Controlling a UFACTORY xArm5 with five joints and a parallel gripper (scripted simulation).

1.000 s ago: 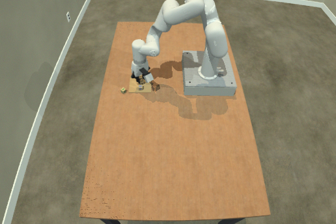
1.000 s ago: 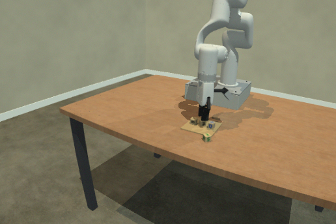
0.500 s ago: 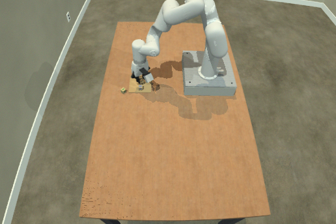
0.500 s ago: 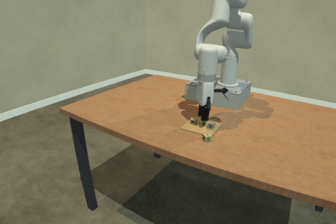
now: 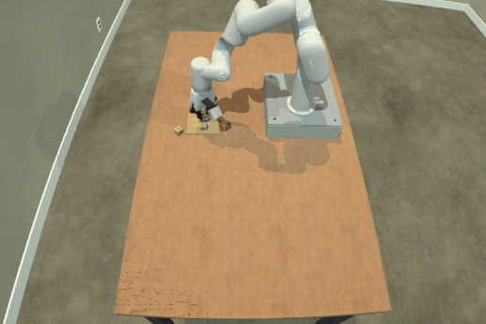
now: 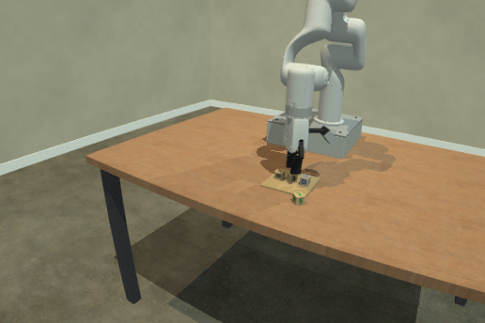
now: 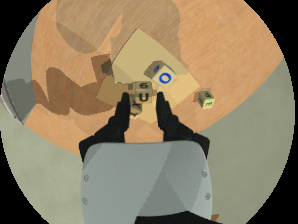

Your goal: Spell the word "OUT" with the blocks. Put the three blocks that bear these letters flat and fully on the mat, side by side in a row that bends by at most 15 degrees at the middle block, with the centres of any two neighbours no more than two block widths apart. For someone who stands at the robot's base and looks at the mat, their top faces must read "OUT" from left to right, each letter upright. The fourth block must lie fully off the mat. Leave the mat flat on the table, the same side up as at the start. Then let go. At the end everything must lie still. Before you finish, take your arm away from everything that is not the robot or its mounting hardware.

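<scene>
My gripper is now 4 cm above the U block. The rest, counted from my hand: tan mat 1 cm ahead, 5 cm below.
</scene>
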